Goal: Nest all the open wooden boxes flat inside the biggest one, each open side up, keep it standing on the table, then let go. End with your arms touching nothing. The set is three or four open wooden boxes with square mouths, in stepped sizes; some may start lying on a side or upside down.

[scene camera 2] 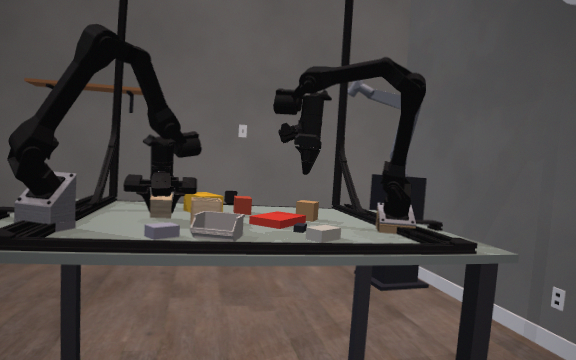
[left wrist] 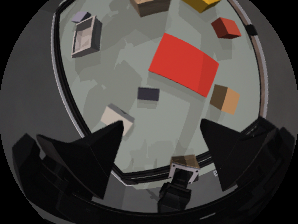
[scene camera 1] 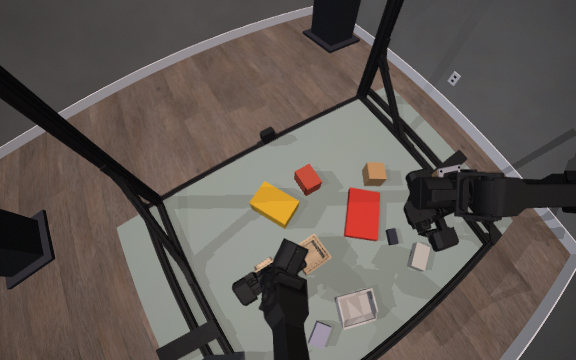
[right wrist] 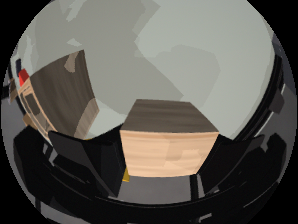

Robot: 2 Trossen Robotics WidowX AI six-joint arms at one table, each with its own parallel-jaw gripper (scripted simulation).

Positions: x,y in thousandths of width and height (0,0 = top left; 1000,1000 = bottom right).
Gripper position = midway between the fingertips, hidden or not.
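My left gripper is visible to me in scene camera 1 (scene camera 1: 718,607), in scene camera 2 (scene camera 2: 532,485) and in the left wrist view (left wrist: 549,556). My right gripper (scene camera 2: 280,590) is there as well. I find a small wooden box (right wrist: 542,618), though in the left wrist view the small wooden box is out of frame. There is also a biggest wooden box (right wrist: 210,400). A grey bin appears at (scene camera 1: 626,860) and again at (left wrist: 290,136), while a red slab can be seen at (scene camera 1: 629,601), at (scene camera 2: 485,612) and at (left wrist: 602,275).
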